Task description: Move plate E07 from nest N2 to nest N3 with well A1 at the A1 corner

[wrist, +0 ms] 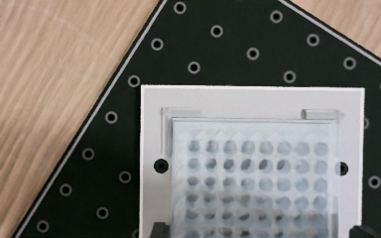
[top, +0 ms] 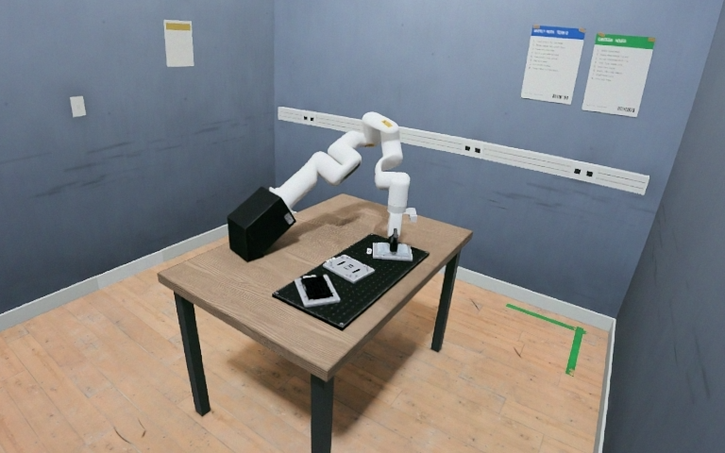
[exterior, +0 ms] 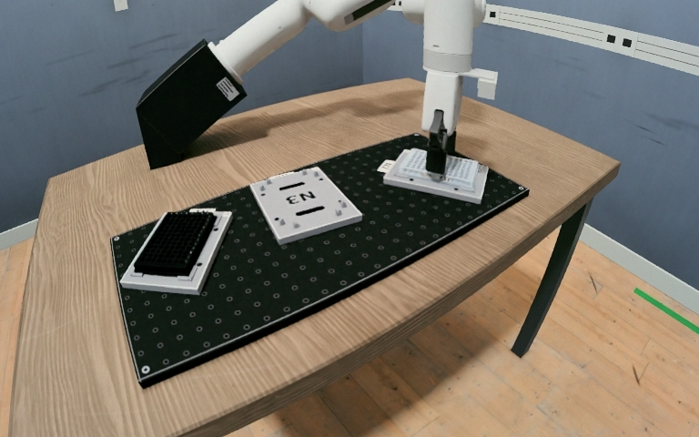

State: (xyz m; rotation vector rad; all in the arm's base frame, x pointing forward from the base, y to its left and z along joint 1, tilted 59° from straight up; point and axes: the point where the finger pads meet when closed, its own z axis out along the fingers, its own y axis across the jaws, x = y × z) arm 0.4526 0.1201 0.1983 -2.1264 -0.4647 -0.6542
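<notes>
My hand is 2 cm above the clear well plate. Round my hand: black well plate: 43 cm to the right, 4 cm behind, 2 cm below; nest N1: 43 cm to the right, 4 cm below, 4 cm behind.
</notes>
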